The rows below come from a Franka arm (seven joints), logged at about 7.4 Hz.
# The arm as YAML. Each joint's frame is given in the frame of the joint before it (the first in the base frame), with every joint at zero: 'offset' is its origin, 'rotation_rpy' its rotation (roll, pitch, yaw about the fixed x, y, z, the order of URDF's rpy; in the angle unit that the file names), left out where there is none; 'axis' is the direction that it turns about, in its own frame. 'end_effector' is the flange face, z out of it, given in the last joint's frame.
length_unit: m
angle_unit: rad
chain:
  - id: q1
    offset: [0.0, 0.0, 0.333]
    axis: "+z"
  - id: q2
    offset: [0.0, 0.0, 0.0]
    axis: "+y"
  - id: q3
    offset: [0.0, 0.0, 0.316]
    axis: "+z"
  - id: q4
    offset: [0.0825, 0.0, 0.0]
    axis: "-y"
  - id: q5
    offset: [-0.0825, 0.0, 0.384]
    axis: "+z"
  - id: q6
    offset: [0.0, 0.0, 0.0]
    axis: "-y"
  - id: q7
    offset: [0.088, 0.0, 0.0]
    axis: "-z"
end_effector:
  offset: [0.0, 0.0, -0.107]
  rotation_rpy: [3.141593, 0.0, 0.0]
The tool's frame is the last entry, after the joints.
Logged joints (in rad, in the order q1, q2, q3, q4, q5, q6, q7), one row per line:
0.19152 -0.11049 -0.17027 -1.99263 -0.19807 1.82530 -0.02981
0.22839 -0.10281 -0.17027 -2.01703 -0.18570 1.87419 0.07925
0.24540 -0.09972 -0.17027 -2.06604 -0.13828 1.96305 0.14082
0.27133 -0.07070 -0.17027 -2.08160 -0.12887 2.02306 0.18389
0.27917 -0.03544 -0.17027 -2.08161 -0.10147 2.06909 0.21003
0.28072 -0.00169 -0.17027 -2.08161 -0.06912 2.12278 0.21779
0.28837 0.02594 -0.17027 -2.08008 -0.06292 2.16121 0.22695
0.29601 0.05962 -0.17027 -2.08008 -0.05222 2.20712 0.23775
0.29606 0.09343 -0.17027 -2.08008 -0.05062 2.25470 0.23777
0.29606 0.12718 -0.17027 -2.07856 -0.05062 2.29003 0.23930
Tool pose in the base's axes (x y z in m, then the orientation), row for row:
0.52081 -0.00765 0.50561 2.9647 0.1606 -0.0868
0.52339 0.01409 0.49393 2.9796 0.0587 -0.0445
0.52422 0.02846 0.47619 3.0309 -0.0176 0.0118
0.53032 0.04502 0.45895 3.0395 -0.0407 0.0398
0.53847 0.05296 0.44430 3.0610 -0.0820 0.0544
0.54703 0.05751 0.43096 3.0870 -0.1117 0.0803
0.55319 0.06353 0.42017 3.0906 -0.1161 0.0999
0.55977 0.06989 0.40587 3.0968 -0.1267 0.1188
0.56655 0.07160 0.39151 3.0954 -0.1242 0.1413
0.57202 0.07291 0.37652 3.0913 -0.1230 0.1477
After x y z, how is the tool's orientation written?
As a rotation vector, in radians.
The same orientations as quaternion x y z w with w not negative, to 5 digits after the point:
0.99445 0.05387 -0.02912 0.08553
0.99645 0.01963 -0.01488 0.08045
0.99845 -0.00580 0.00389 0.05528
0.99854 -0.01337 0.01308 0.05076
0.99870 -0.02675 0.01775 0.03950
0.99868 -0.03614 0.02598 0.02576
0.99850 -0.03751 0.03228 0.02360
0.99823 -0.04084 0.03829 0.01996
0.99795 -0.04004 0.04555 0.02024
0.99783 -0.03970 0.04768 0.02216

